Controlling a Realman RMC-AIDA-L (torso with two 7-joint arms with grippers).
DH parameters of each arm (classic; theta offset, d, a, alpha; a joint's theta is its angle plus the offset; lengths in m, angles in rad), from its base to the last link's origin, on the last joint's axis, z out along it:
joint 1: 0 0.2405 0 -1.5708
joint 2: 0 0 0 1.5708
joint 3: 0 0.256 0 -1.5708
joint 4: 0 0 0 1.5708
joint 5: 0 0.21 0 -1.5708
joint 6: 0 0 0 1.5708
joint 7: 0 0.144 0 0
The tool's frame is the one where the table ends.
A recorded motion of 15 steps. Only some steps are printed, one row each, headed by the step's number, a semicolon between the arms.
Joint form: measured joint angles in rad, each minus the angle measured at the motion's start. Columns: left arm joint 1, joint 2, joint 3, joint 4, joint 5, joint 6, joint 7; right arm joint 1, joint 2, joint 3, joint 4, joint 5, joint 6, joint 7.
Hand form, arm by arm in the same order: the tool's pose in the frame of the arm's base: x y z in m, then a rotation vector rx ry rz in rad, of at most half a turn. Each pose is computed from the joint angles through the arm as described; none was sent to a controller.
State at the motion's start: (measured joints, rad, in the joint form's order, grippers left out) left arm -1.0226 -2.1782 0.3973 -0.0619 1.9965 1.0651 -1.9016; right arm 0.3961 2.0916 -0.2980 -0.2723 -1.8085 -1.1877 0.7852
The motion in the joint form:
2: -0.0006 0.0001 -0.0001 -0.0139 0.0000 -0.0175 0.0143; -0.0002 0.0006 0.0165 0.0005 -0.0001 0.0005 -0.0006
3: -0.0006 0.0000 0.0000 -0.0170 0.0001 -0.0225 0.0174; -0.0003 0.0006 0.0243 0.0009 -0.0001 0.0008 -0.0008
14: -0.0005 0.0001 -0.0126 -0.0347 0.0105 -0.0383 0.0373; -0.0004 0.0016 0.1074 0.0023 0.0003 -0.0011 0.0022
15: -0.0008 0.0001 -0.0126 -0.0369 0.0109 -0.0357 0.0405; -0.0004 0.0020 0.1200 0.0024 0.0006 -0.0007 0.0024
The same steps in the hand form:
2: -0.1296 0.3597 -0.1549 2.3149 1.8060 0.9231; 0.3639 0.2994 -0.0153 -2.0499 0.7331 0.6100
3: -0.1301 0.3593 -0.1557 2.3180 1.8087 0.9199; 0.3644 0.2995 -0.0145 -2.0419 0.7361 0.6119
14: -0.1312 0.3567 -0.1591 2.3294 1.8100 0.9097; 0.3693 0.3007 -0.0055 -1.9559 0.7667 0.6397
15: -0.1307 0.3560 -0.1594 2.3298 1.8044 0.9088; 0.3701 0.3008 -0.0042 -1.9424 0.7714 0.6432

